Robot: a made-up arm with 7 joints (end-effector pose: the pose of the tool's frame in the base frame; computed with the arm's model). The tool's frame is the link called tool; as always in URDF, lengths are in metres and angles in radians.
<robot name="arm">
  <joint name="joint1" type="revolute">
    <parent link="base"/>
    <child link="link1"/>
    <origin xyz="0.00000 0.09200 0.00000" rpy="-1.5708 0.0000 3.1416"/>
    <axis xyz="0 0 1"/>
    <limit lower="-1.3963" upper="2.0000"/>
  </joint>
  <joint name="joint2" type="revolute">
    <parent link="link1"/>
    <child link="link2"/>
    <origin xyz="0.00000 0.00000 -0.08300" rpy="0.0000 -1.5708 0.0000"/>
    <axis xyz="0 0 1"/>
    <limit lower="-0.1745" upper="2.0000"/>
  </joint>
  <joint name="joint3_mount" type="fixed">
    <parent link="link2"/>
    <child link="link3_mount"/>
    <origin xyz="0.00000 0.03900 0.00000"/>
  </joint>
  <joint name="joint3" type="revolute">
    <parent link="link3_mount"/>
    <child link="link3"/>
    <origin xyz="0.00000 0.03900 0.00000" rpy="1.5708 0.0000 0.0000"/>
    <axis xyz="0 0 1"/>
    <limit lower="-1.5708" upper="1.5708"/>
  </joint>
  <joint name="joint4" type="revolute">
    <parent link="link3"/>
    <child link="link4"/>
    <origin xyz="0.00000 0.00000 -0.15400" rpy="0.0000 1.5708 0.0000"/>
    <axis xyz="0 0 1"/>
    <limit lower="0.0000" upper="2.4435"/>
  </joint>
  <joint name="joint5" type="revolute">
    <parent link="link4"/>
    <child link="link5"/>
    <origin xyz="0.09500 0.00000 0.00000" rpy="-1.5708 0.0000 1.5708"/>
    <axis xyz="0 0 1"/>
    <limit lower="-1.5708" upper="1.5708"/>
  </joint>
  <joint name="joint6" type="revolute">
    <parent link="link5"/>
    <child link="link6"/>
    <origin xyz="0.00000 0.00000 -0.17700" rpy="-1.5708 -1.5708 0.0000"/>
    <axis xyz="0 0 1"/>
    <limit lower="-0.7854" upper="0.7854"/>
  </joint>
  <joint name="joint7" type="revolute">
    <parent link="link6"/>
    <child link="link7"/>
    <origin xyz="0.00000 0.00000 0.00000" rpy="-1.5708 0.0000 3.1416"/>
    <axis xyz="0 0 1"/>
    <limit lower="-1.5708" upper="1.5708"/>
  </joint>
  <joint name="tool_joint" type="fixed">
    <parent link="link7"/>
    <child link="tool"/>
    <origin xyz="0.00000 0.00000 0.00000" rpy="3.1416 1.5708 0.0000"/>
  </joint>
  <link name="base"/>
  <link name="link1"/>
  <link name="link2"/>
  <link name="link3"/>
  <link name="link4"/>
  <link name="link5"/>
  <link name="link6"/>
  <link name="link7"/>
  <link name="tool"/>
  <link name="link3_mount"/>
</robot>
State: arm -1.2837 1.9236 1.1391 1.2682 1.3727 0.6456 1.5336
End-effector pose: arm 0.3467 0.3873 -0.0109 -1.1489 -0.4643 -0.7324
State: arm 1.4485 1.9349 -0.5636 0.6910 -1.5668 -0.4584 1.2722
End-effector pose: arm -0.0523 0.6206 0.1541 0.6632 0.8370 -0.4446
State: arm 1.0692 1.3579 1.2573 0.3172 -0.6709 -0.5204 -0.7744
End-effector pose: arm 0.0343 0.6714 0.0110 2.1148 -1.4321 1.7455
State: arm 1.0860 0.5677 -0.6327 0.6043 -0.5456 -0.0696 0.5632
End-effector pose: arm 0.4416 0.3430 -0.0917 0.6649 -0.8914 -1.2307
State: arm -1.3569 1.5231 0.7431 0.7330 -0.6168 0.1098 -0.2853
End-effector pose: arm 0.1284 0.6145 -0.1092 1.5719 0.2002 -1.5002
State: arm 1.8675 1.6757 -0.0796 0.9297 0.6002 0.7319 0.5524
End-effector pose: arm -0.0866 0.5693 0.2008 0.4952 -2.1578 0.6453
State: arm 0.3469 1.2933 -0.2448 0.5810 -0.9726 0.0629 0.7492
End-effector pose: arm 0.1908 0.6069 -0.1018 0.8816 0.4448 -0.9235
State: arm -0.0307 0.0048 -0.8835 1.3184 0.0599 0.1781 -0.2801
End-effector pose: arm 0.1578 -0.0271 -0.3059 -0.3026 -1.0892 -0.5754
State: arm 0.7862 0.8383 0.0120 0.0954 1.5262 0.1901 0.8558
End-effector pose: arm 0.2561 0.5490 -0.2190 -0.6879 -1.7878 0.9892
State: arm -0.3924 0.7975 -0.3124 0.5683 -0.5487 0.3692 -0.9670
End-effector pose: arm -0.0068 0.4736 -0.3807 1.6361 -0.1119 -1.2484
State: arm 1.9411 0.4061 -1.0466 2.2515 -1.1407 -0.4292 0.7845
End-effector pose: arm 0.0812 0.0309 0.1450 -1.6421 0.7522 1.2419
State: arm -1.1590 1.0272 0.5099 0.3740 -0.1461 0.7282 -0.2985
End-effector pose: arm -0.1572 0.6153 -0.1633 1.4538 1.1752 -0.2849
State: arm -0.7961 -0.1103 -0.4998 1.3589 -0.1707 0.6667 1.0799
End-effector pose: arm -0.0321 0.0165 -0.3580 -1.3802 0.2662 -0.3804
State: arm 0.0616 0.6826 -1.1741 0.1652 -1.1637 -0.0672 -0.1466
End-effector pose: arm 0.0427 0.4586 -0.4124 0.3979 0.3570 -2.3204
